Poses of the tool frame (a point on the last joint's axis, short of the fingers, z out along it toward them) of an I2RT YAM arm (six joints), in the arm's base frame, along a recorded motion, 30 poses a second.
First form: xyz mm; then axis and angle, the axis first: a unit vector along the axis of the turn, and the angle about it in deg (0 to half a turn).
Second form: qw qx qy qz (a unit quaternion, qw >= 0); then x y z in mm. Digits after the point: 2 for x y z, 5 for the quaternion.
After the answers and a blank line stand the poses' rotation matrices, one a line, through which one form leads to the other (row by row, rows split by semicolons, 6 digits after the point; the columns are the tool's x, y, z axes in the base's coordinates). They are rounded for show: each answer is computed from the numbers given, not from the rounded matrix.
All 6 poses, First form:
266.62, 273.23, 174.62, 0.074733, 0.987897, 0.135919, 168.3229
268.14, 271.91, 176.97, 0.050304, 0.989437, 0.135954, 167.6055
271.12, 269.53, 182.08, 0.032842, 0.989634, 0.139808, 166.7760
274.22, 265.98, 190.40, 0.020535, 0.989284, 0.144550, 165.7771
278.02, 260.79, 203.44, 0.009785, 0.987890, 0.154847, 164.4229
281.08, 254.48, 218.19, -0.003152, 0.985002, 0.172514, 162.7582
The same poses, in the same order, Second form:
0.10173, 0.07435, 0.98277, 0.13521, 266.62, 273.23, 174.62
0.10795, 0.05001, 0.98366, 0.13516, 268.14, 271.91, 176.97
0.11515, 0.03262, 0.98305, 0.13888, 271.12, 269.53, 182.08
0.12380, 0.02038, 0.98167, 0.14344, 274.22, 265.98, 190.40
0.13552, 0.00969, 0.97878, 0.15342, 278.02, 260.79, 203.44
0.14990, -0.00312, 0.97387, 0.17056, 281.08, 254.48, 218.19

-0.968249 0.118620 0.220051; 0.173639 0.952380 0.250643; -0.179841 0.280895 -0.942738
-0.971691 0.069204 0.225893; 0.127567 0.958462 0.255103; -0.198856 0.276698 -0.940157
-0.971355 0.032159 0.235449; 0.096124 0.959297 0.265536; -0.217326 0.280561 -0.934909
-0.968517 0.004492 0.248908; 0.075522 0.958021 0.276574; -0.237216 0.286664 -0.928198
-0.963082 -0.022604 0.268258; 0.060560 0.952738 0.297697; -0.262308 0.302953 -0.916195
-0.955043 -0.057204 0.290896; 0.045064 0.941796 0.333151; -0.293023 0.331283 -0.896878

